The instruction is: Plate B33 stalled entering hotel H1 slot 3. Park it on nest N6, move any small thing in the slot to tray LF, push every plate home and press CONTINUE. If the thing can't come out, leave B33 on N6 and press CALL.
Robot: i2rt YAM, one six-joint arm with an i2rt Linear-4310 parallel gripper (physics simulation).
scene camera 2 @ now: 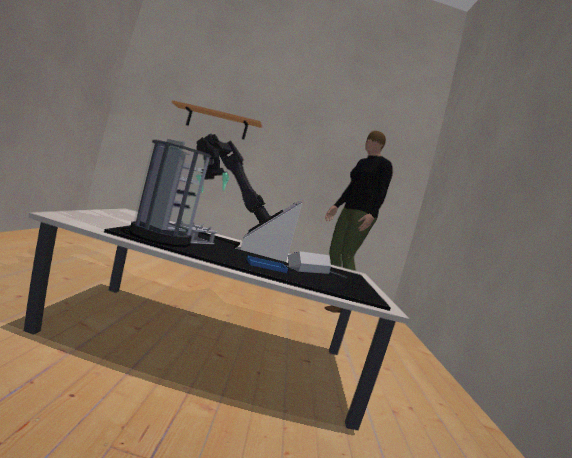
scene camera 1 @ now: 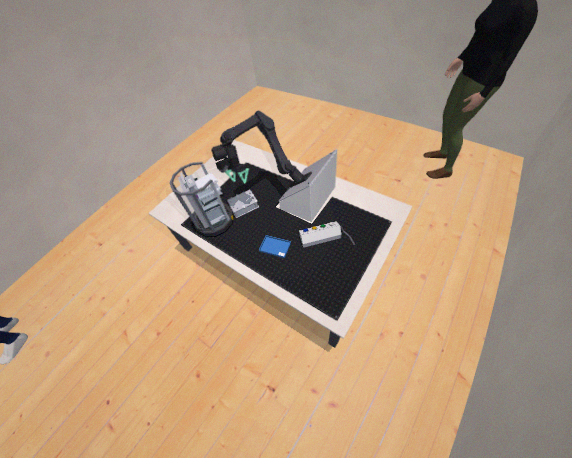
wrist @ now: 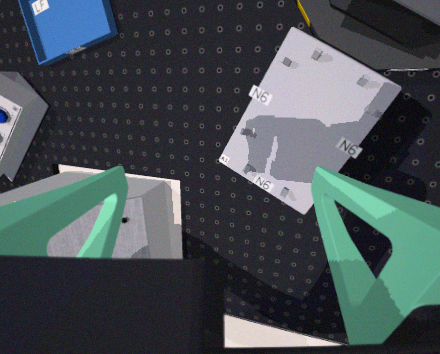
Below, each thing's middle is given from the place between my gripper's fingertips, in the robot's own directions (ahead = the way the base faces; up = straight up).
Now: the round plate rack [scene camera 2: 175, 174] 20 cm ahead of my hand, 12 cm to the right of it and 4 cm below it. The rest, counted from my hand: blue pad [wrist: 57, 33]: 13 cm ahead, 33 cm to the left, 23 cm below; blue tray [wrist: 29, 21]: 13 cm ahead, 33 cm to the left, 23 cm below.
